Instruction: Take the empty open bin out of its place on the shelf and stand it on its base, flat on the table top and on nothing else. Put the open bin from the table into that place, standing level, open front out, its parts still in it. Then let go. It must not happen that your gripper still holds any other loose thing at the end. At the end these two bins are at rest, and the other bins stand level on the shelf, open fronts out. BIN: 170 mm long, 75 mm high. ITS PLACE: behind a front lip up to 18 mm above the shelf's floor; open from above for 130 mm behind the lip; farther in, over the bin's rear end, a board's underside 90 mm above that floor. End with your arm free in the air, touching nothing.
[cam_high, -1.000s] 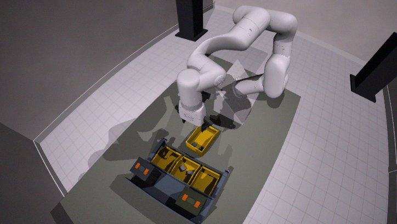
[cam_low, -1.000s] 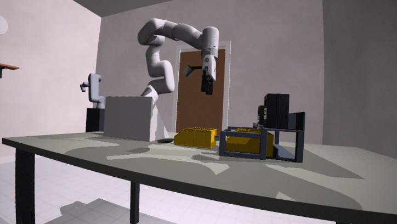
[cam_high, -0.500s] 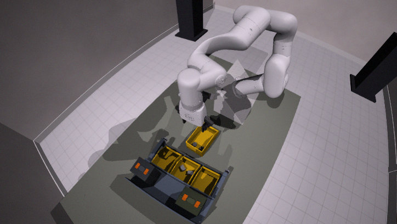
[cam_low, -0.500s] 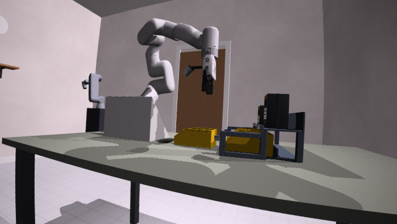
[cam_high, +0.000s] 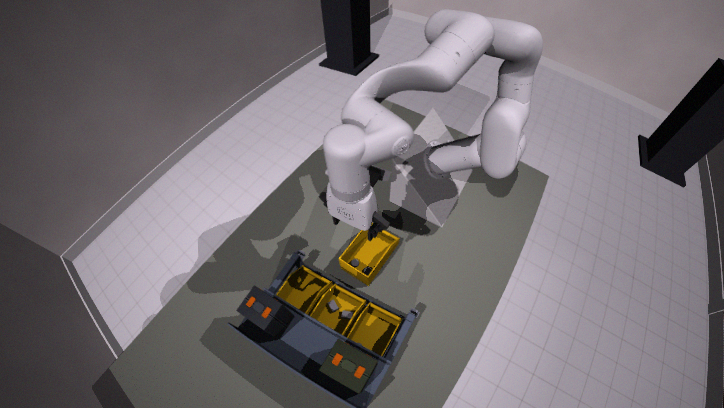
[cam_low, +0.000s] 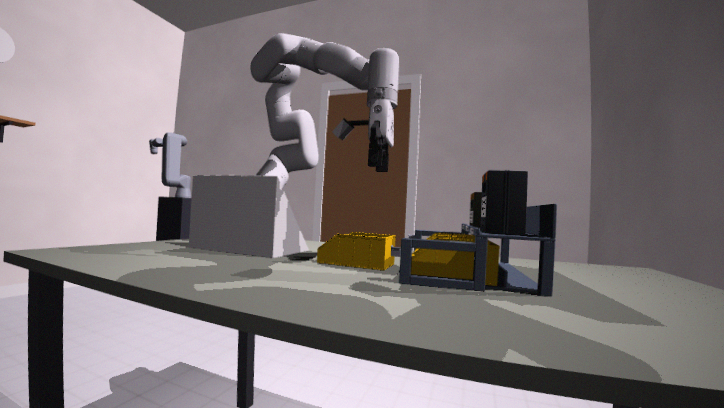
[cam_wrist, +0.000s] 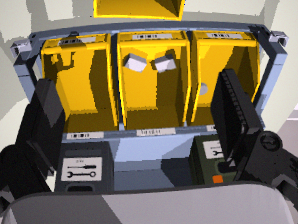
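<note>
Right now the shelf's front bar is 230 mm below my hand, 80 mm ahead of it and 30 mm to the left of it. Round my hand: black box: 280 mm ahead, 80 mm to the right, 80 mm below.
</note>
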